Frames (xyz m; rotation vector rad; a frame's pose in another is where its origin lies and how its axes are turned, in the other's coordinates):
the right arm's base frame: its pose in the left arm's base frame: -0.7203 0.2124 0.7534 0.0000 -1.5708 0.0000
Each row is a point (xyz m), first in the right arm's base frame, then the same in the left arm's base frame.
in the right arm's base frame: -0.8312 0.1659 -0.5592
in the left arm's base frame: -0.1611 0.3783 -0.0778
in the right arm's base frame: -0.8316 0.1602 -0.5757
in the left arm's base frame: -0.1446 0.3726 -0.0782
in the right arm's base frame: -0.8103 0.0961 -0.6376
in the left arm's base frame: -0.0827 0.3085 -0.0569
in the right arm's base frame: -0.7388 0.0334 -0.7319
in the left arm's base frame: 0.0116 0.2458 0.0146
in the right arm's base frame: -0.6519 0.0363 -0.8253
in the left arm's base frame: 0.1050 0.2487 0.1015
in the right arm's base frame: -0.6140 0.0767 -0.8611
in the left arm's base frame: 0.1408 0.2891 0.1394
